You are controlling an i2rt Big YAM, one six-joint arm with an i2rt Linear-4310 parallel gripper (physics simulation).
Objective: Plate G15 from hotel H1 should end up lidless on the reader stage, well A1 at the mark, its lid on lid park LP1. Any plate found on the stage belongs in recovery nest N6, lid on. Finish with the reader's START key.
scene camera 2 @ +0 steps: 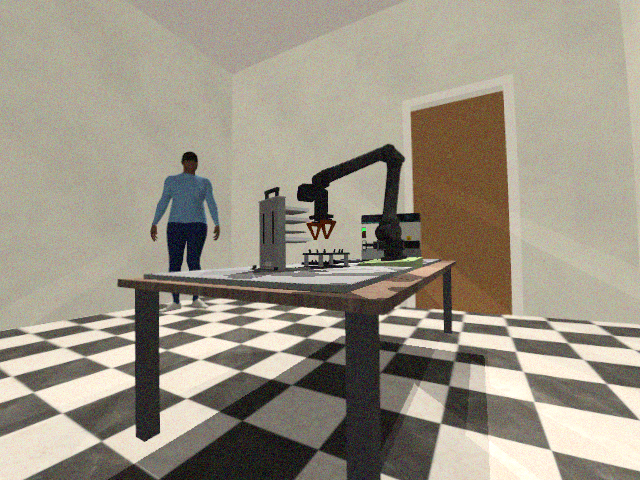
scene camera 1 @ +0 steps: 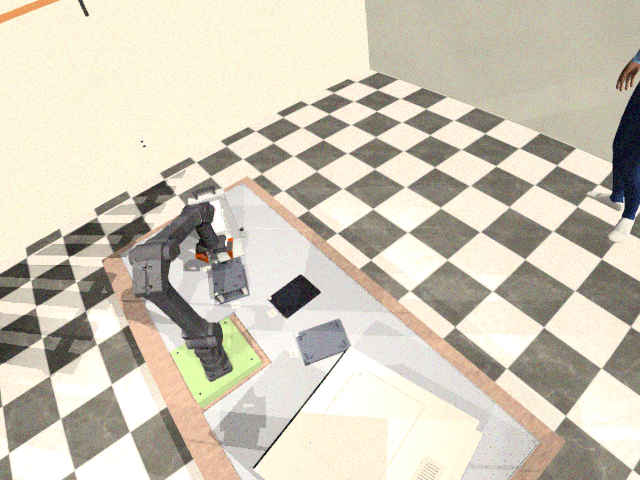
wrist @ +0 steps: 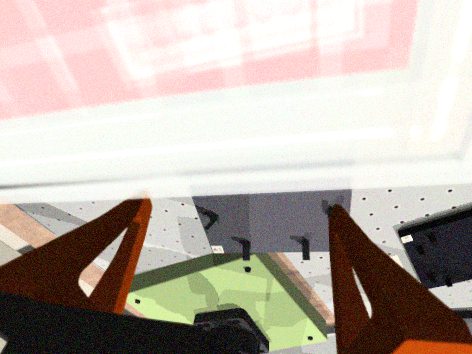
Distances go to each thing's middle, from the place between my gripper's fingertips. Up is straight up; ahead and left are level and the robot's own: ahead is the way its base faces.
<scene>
Now: hand 240 mm to the left of the black lid park pad [wrist: 432,246], 160 mm short of it and 110 mm above it. Round my hand: nest [scene camera 1: 326,340]: 460 mm to the right, 160 mm ahead, 110 mm below.
</scene>
